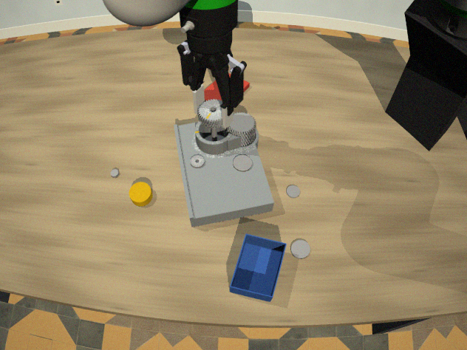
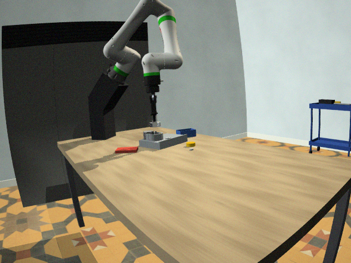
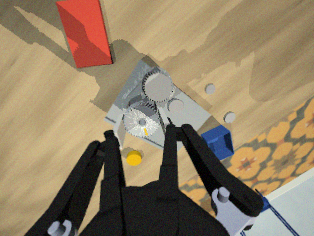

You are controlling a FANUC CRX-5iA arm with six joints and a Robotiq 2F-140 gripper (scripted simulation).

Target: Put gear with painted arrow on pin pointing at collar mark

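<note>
Right now the gear is 2 cm below my hand. Also, from my hand: red block (19 cm to the right, 14 cm below); then yellow puck (14 cm to the left, 14 cm below, 14 cm ahead); then small grey disc (22 cm ahead, 14 cm below, 9 cm to the left).
</note>
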